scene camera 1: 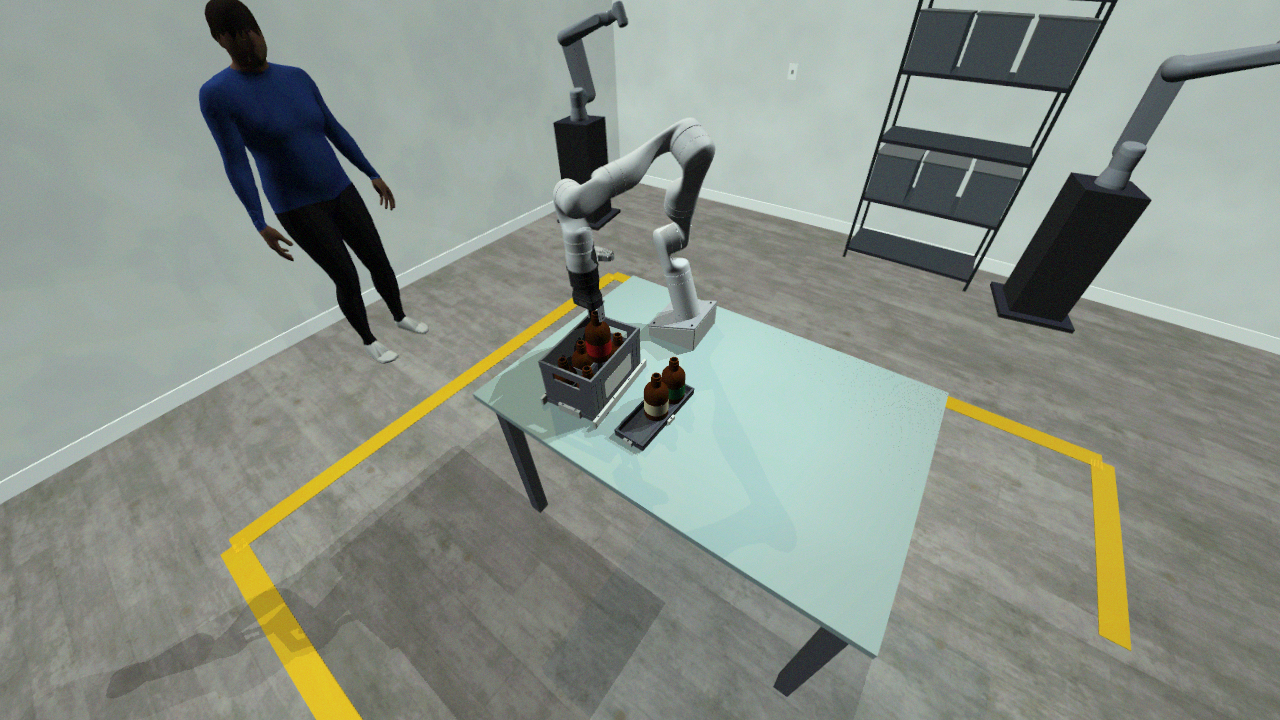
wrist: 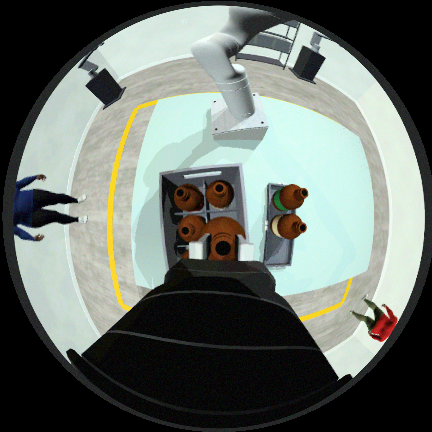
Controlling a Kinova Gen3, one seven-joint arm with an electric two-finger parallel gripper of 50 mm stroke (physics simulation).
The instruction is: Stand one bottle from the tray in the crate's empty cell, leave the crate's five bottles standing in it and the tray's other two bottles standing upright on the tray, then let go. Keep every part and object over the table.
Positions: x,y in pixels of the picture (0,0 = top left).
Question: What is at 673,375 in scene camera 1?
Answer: A green-label bottle.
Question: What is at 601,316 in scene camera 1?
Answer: My gripper.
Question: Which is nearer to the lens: the green-label bottle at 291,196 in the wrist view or the red-label bottle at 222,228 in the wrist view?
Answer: The red-label bottle.
